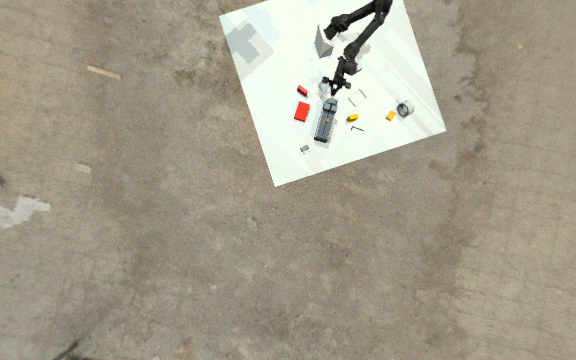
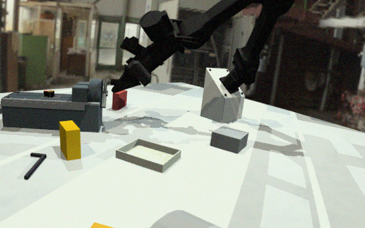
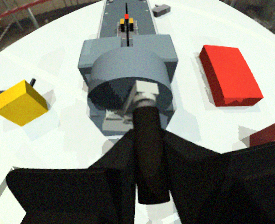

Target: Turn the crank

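Now: gripper tip 1 cm past the dark crank handle, 1 cm to the right of it and 2 cm below it. Also, from my gripper tip: flat red block: 2 cm behind, 21 cm to the right, 8 cm below; red pointer: 14 cm ahead, 11 cm to the right, 1 cm below; yellow block: 18 cm ahead, 9 cm to the left, 6 cm below.
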